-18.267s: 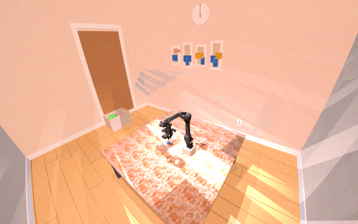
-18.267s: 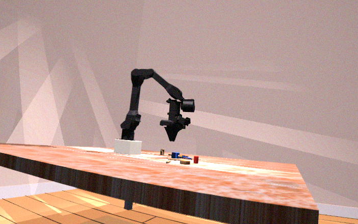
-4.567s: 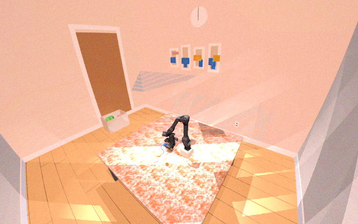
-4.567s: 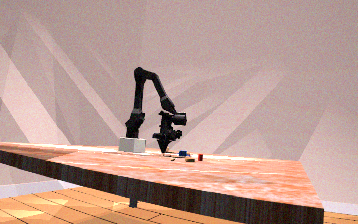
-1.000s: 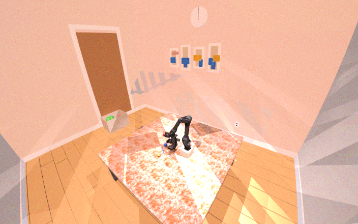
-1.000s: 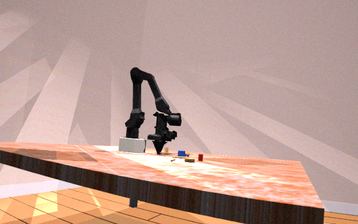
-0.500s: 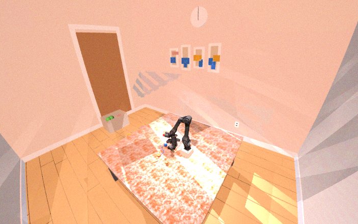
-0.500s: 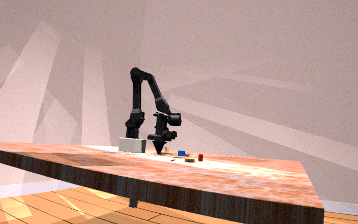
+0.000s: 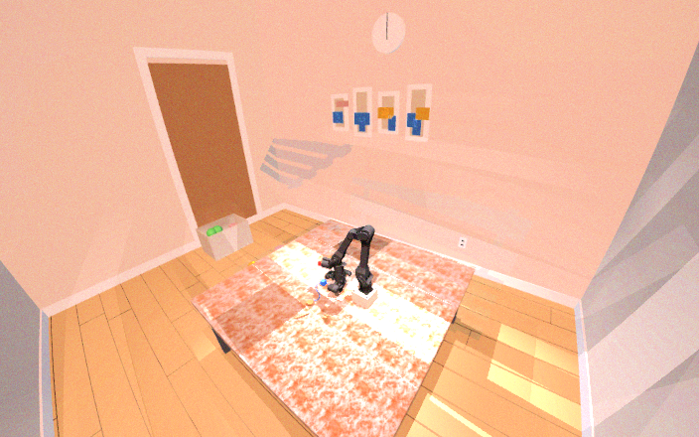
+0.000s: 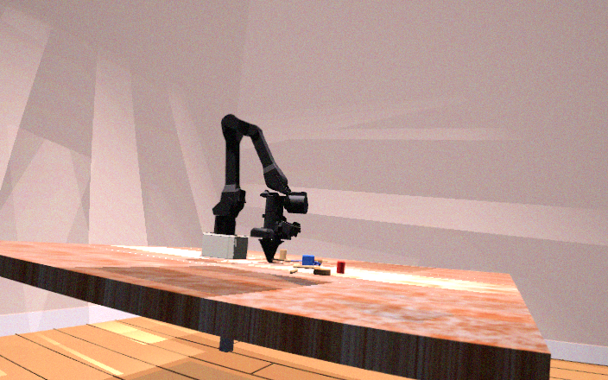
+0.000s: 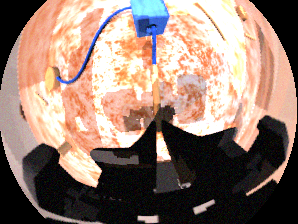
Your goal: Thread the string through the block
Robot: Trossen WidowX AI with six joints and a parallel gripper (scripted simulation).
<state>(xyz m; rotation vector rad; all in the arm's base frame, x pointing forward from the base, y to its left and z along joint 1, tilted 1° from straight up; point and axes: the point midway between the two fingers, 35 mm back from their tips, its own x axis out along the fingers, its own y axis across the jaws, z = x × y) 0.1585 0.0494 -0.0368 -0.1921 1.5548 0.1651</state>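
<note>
Now: the thin wooden stick 5 cm ahead of my gripper tip, 1 cm to the left of it and 1 cm above it. Round my gripper tip: red cylinder 29 cm ahead, 9 cm to the right, 1 cm above; then round button 6 cm ahead, 18 cm to the left, 1 cm above; then tan block 10 cm behind, 21 cm to the left, 2 cm above.
</note>
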